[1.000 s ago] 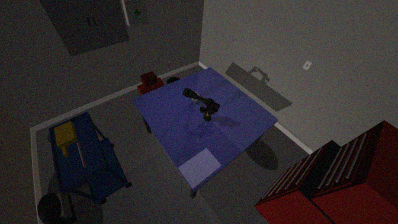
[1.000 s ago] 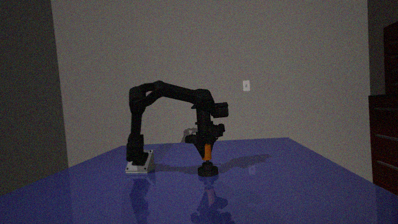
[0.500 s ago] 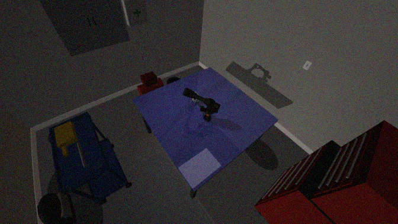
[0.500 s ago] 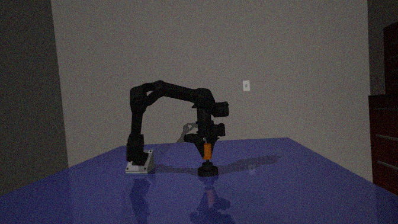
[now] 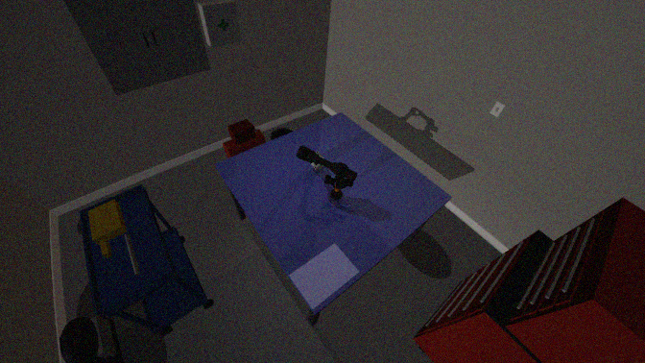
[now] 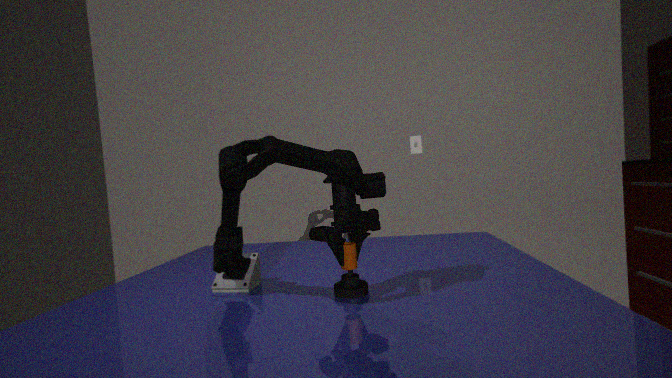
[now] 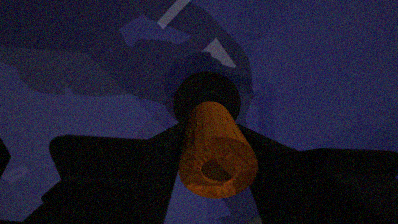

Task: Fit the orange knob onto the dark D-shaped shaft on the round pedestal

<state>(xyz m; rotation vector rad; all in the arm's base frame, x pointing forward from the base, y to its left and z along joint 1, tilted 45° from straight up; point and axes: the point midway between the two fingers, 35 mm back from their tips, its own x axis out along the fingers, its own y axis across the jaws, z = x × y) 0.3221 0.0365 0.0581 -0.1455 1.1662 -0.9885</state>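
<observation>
My gripper tip is now 20 mm below the orange knob. From my gripper tip the other things lie so: dark round pedestal 40 mm below.
</observation>
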